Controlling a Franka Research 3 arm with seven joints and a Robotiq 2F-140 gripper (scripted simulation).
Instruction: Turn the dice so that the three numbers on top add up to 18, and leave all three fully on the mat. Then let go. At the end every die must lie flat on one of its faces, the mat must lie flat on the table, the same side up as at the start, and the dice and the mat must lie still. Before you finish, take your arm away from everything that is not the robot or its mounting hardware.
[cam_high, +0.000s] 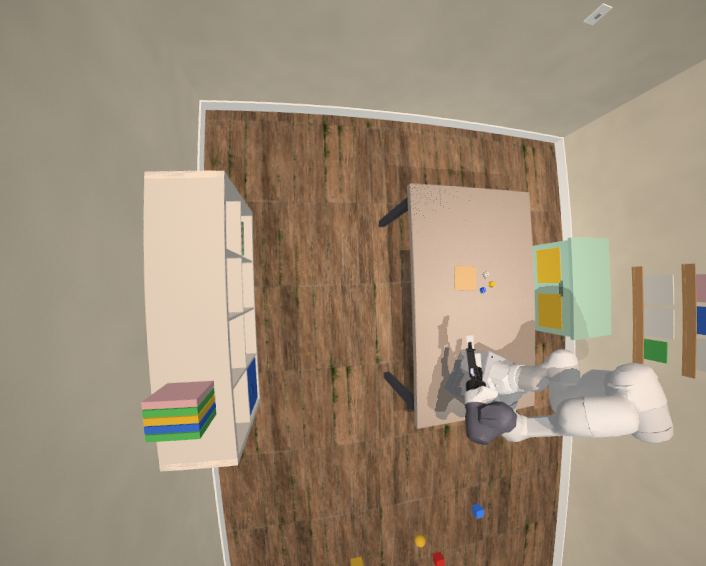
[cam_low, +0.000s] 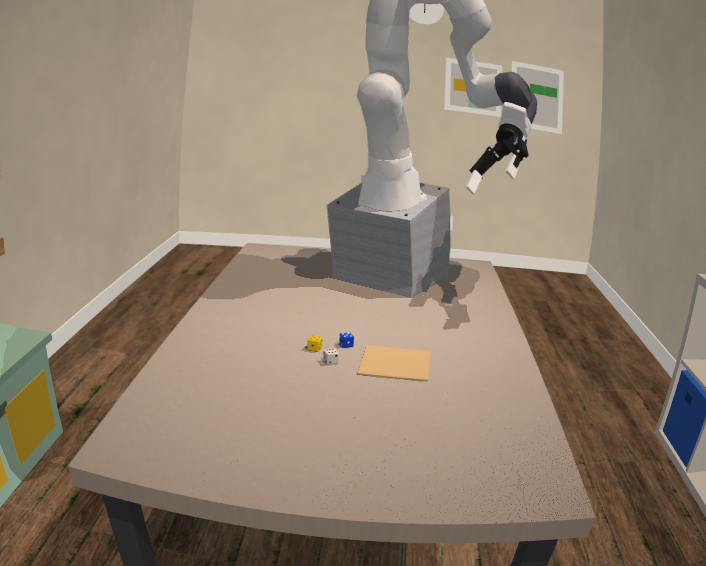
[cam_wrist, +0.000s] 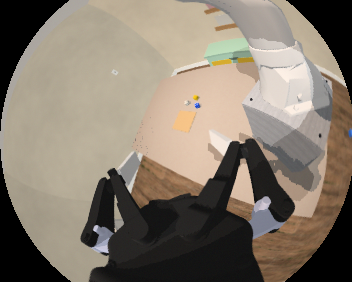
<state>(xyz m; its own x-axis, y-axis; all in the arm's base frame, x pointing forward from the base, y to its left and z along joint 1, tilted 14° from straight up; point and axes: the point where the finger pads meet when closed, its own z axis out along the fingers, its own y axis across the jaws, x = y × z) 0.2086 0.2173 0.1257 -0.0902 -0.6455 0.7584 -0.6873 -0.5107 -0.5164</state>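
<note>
The yellow die lies 190 mm ahead of my hand, 420 mm to the right of it and 340 mm below it. Also, from my hand: blue die 170 mm ahead, 350 mm to the right, 340 mm below; then white die 250 mm ahead, 390 mm to the right, 340 mm below; then mat 260 mm ahead, 260 mm to the right, 350 mm below.
</note>
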